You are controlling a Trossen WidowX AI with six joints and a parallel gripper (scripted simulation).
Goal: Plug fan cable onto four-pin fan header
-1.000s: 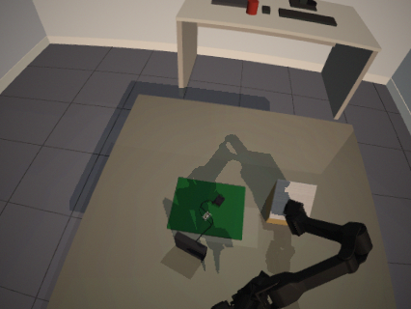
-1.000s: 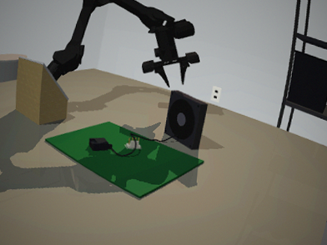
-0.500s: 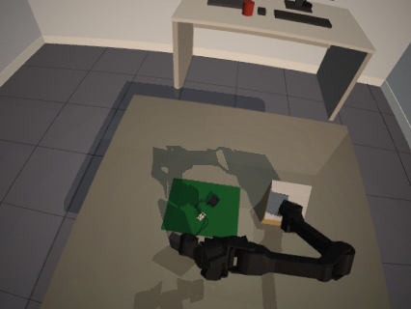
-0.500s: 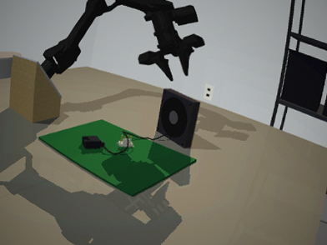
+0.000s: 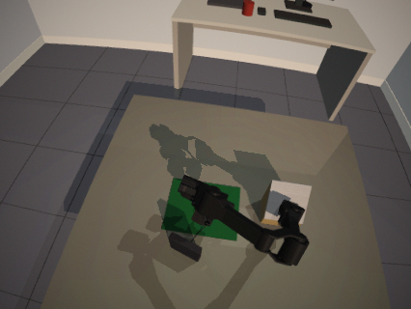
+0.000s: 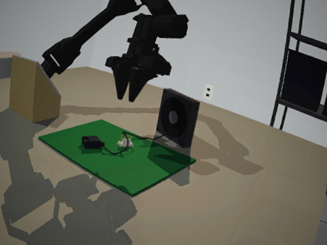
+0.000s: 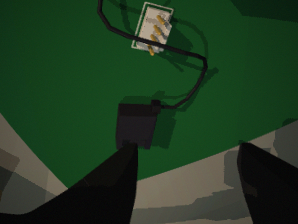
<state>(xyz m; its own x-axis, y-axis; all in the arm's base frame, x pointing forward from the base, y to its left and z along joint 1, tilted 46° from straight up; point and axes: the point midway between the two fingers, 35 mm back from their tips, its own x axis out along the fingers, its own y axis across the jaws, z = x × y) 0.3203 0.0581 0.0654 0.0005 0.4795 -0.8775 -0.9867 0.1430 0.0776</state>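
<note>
The black plug is 3 cm behind my gripper tip, 7 cm to the right of it and 10 cm below it. The rest, counted from my gripper tip: black fan 2 cm ahead, 16 cm to the left, 5 cm below; then green board 1 cm ahead, 3 cm to the right, 13 cm below.
</note>
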